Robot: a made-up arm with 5 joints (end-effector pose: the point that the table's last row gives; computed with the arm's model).
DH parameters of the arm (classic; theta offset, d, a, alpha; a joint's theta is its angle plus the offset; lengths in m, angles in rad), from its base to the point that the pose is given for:
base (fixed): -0.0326 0 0.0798 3.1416
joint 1: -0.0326 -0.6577 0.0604 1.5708
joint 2: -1.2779 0 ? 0
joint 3: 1.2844 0 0.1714 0
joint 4: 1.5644 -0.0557 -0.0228 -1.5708
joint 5: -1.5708 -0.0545 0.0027 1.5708
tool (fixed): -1.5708 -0.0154 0 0
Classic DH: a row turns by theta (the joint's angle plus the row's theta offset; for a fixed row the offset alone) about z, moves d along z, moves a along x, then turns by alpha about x.
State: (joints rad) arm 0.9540 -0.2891 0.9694 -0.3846 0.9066
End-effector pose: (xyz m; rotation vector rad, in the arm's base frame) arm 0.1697 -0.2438 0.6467 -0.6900 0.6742 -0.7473
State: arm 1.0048 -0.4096 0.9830 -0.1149 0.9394
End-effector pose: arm 0.1554 -0.2457 0.6522 -0.6169 0.8331 -0.7008
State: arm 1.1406 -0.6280 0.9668 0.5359 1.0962
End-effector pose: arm 0.1150 -0.2428 0.6636 -0.4384 1.2128 -0.5024
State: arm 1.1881 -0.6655 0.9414 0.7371 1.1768
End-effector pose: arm 0.1012 -0.2404 0.6672 -0.3848 1.3228 -0.4015
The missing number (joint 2, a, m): 0.1029
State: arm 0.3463 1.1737 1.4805 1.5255 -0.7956
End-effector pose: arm 0.0380 -0.0331 0.6290 0.1239 -1.9797 0.6085
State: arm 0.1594 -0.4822 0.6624 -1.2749 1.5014
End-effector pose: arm 0.2833 -0.1071 0.7841 -1.4197 -0.7737 -0.9378
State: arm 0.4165 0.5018 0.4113 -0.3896 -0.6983
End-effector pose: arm 0.3285 -0.1604 0.5772 0.7814 0.3548 -0.5737
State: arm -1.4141 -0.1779 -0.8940 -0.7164 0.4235
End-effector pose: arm 0.1598 0.1224 0.9615 0.9266 -1.5597 0.6406
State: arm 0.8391 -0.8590 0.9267 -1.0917 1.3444
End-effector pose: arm 0.1547 -0.1910 0.7871 -1.5775 -0.3120 -1.3465
